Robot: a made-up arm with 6 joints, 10 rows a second.
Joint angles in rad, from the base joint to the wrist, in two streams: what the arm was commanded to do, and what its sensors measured. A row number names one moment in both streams.
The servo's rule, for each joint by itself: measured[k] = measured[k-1] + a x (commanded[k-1-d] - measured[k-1]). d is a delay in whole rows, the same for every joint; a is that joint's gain. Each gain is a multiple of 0.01, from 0.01 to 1. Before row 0 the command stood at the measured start. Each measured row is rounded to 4 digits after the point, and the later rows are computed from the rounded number. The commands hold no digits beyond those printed.
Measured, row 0:
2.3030, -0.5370, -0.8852, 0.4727, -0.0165, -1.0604
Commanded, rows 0 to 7:
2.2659, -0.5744, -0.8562, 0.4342, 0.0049, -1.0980
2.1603, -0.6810, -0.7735, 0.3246, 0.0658, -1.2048
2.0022, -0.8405, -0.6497, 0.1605, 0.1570, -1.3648
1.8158, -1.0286, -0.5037, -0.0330, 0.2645, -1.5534
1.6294, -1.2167, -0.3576, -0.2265, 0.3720, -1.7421
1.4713, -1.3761, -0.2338, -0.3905, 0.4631, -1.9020
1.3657, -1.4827, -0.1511, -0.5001, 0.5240, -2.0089
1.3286, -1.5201, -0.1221, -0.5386, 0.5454, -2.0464
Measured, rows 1 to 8:
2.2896, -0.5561, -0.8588, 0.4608, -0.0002, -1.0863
2.2431, -0.6198, -0.7812, 0.4186, 0.0500, -1.1681
2.1564, -0.7324, -0.6615, 0.3386, 0.1313, -1.3038
2.0338, -0.8835, -0.5179, 0.2234, 0.2325, -1.4760
1.8882, -1.0534, -0.3720, 0.0839, 0.3385, -1.6596
1.7381, -1.2180, -0.2462, -0.0632, 0.4332, -1.8269
1.6040, -1.3530, -0.1597, -0.1986, 0.5022, -1.9525
1.5049, -1.4382, -0.1255, -0.3040, 0.5350, -2.0173
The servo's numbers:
d 0
a 0.36 0.51 0.91 0.31 0.76 0.69

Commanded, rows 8 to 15:
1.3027, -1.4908, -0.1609, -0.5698, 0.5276, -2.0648
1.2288, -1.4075, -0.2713, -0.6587, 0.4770, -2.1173
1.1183, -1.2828, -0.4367, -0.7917, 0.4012, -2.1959
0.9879, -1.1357, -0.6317, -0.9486, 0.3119, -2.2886
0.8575, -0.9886, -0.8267, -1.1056, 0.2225, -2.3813
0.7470, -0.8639, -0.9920, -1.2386, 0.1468, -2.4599
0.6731, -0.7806, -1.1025, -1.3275, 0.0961, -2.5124
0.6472, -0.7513, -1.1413, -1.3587, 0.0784, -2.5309
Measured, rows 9 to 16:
1.4321, -1.4650, -0.1577, -0.3864, 0.5294, -2.0501
1.3589, -1.4357, -0.2611, -0.4708, 0.4896, -2.0965
1.2723, -1.3577, -0.4209, -0.5703, 0.4224, -2.1651
1.1699, -1.2445, -0.6127, -0.6876, 0.3384, -2.2503
1.0574, -1.1140, -0.8074, -0.8172, 0.2503, -2.3407
0.9457, -0.9864, -0.9754, -0.9478, 0.1716, -2.4229
0.8476, -0.8814, -1.0911, -1.0655, 0.1142, -2.4847
0.7755, -0.8150, -1.1368, -1.1564, 0.0870, -2.5166

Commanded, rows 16 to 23:
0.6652, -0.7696, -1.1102, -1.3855, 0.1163, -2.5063
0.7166, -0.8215, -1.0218, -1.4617, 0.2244, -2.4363
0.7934, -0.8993, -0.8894, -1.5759, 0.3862, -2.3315
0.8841, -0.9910, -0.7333, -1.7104, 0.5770, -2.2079
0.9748, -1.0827, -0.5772, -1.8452, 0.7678, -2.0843
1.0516, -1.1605, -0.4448, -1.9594, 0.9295, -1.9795
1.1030, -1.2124, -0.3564, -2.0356, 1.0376, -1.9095
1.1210, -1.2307, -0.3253, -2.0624, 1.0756, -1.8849
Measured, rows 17 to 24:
0.7358, -0.7918, -1.1126, -1.2274, 0.1093, -2.5095
0.7289, -0.8069, -1.0300, -1.3000, 0.1968, -2.4590
0.7521, -0.8540, -0.9021, -1.3855, 0.3407, -2.3710
0.7996, -0.9239, -0.7485, -1.4862, 0.5203, -2.2585
0.8627, -1.0049, -0.5926, -1.5975, 0.7084, -2.1383
0.9307, -1.0843, -0.4581, -1.7097, 0.8764, -2.0287
0.9927, -1.1496, -0.3656, -1.8107, 0.9989, -1.9465
1.0389, -1.1910, -0.3289, -1.8887, 1.0572, -1.9040

